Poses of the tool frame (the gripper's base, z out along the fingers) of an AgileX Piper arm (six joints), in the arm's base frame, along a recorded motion.
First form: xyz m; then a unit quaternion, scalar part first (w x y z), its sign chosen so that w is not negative.
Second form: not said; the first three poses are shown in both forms.
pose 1, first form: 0.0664, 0.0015, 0.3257, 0.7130, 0.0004, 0.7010, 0.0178
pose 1, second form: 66.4, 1.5, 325.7, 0.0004, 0.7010, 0.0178, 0.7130
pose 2, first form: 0.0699, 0.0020, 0.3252, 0.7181, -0.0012, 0.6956, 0.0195
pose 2, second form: 69.9, 2.0, 325.2, -0.0012, 0.6956, 0.0195, 0.7181
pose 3, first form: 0.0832, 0.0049, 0.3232, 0.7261, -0.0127, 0.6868, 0.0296
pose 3, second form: 83.2, 4.9, 323.2, -0.0127, 0.6868, 0.0296, 0.7261
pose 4, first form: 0.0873, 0.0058, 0.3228, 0.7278, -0.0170, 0.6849, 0.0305
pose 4, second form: 87.3, 5.8, 322.8, -0.0170, 0.6849, 0.0305, 0.7278
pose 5, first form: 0.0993, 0.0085, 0.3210, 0.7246, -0.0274, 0.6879, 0.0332
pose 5, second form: 99.3, 8.5, 321.0, -0.0274, 0.6879, 0.0332, 0.7246
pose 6, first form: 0.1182, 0.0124, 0.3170, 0.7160, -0.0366, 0.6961, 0.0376
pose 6, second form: 118.2, 12.4, 317.0, -0.0366, 0.6961, 0.0376, 0.7160
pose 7, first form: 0.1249, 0.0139, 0.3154, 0.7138, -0.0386, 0.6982, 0.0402
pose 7, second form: 124.9, 13.9, 315.4, -0.0386, 0.6982, 0.0402, 0.7138
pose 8, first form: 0.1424, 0.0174, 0.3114, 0.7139, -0.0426, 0.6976, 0.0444
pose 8, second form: 142.4, 17.4, 311.4, -0.0426, 0.6976, 0.0444, 0.7139
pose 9, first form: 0.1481, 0.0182, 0.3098, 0.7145, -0.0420, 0.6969, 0.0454
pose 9, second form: 148.1, 18.2, 309.8, -0.0420, 0.6969, 0.0454, 0.7145
